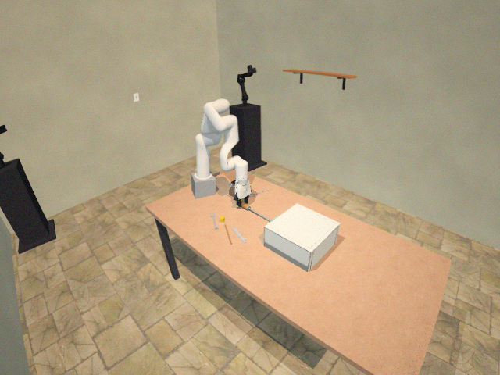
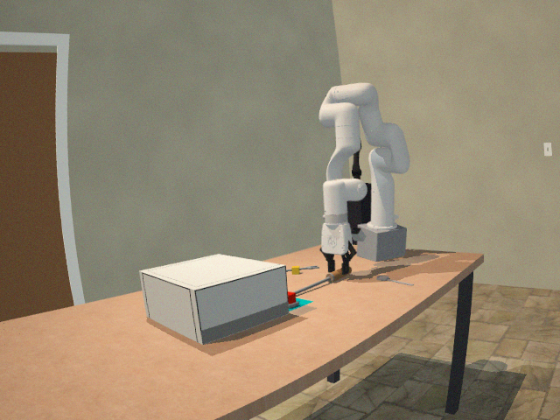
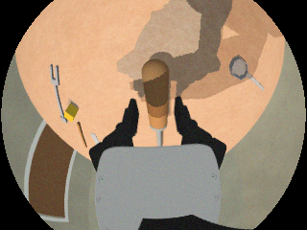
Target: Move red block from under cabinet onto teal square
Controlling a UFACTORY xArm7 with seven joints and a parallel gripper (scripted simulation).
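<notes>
The long tool lies 13 cm ahead of my hand, 5 cm to the left of it and 3 cm below it. From my hand the other things lie so: wrench (1 cm behind, 22 cm to the right, 4 cm below); spoon (7 cm behind, 17 cm to the left, 4 cm below); yellow cube (3 cm ahead, 19 cm to the right, 3 cm below).
</notes>
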